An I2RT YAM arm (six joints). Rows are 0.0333 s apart.
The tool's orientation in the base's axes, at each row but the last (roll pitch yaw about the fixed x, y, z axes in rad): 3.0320, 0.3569, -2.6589; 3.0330, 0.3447, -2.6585; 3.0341, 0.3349, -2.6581; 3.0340, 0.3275, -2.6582; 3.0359, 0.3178, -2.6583; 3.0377, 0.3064, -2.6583; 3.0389, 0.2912, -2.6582; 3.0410, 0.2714, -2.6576; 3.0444, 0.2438, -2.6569; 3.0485, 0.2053, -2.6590; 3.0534, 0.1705, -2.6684; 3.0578, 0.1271, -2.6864
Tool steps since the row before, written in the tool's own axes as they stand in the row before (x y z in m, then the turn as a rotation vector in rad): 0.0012, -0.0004, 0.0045, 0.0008, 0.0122, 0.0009; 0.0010, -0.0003, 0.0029, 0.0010, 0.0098, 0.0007; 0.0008, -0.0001, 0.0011, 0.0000, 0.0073, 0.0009; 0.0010, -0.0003, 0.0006, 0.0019, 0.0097, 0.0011; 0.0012, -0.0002, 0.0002, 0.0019, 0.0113, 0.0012; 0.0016, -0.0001, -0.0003, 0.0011, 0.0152, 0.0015; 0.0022, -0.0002, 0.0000, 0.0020, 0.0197, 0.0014; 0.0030, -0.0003, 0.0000, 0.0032, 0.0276, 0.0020; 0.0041, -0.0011, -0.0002, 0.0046, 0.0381, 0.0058; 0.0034, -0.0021, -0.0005, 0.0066, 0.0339, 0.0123; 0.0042, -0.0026, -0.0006, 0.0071, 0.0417, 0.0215; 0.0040, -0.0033, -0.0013, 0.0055, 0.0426, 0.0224
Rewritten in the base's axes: 0.0004, 0.0003, -0.0047, -0.0065, 0.0104, 0.0001; 0.0000, 0.0000, -0.0031, -0.0055, 0.0082, 0.0000; -0.0004, -0.0002, -0.0013, -0.0034, 0.0065, -0.0001; -0.0006, -0.0006, -0.0009, -0.0061, 0.0078, -0.0007; -0.0009, -0.0007, -0.0006, -0.0069, 0.0092, -0.0006; -0.0014, -0.0009, -0.0002, -0.0080, 0.0130, -0.0003; -0.0018, -0.0012, -0.0007, -0.0110, 0.0165, 0.0000; -0.0024, -0.0016, -0.0008, -0.0158, 0.0230, -0.0001; -0.0030, -0.0029, -0.0009, -0.0214, 0.0322, -0.0031; -0.0020, -0.0035, -0.0004, -0.0203, 0.0288, -0.0102; -0.0025, -0.0043, -0.0003, -0.0233, 0.0368, -0.0187; -0.0022, -0.0049, 0.0005, -0.0223, 0.0385, -0.0193
